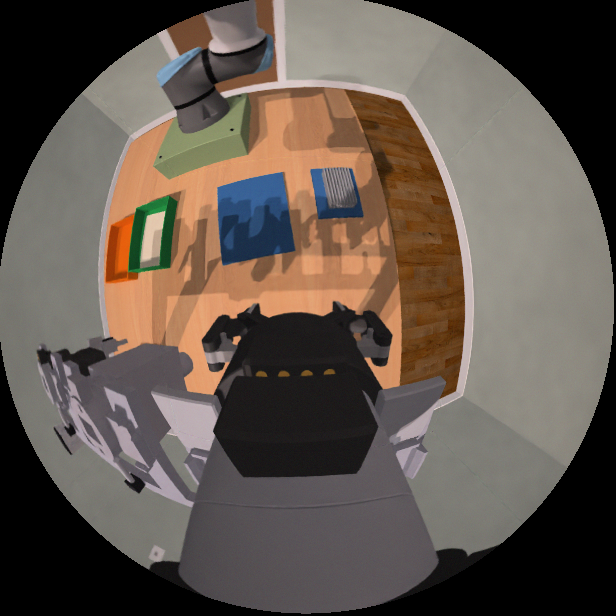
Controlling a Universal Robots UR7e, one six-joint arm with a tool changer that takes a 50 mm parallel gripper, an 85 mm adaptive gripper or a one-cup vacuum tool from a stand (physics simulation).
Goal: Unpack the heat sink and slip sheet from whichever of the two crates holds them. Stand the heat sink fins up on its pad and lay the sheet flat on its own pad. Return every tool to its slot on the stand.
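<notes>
The finned grey heat sink [340, 188] stands fins up on the small blue pad [336, 194] at the far right of the table. The large blue pad [255, 217] beside it is bare. The cream slip sheet [152, 237] lies inside the green crate [152, 233] at the left. The orange crate [119, 251] next to it looks empty. My black adaptive gripper [295, 314] sits low between the grey plates of the tool stand [114, 402]. Its fingers are spread apart and hold nothing.
The arm's base stands on a green block [206, 137] at the back of the table. A darker wood strip [428, 247] runs along the table's right side. The stand's other slots and tool parts lie at the lower left.
</notes>
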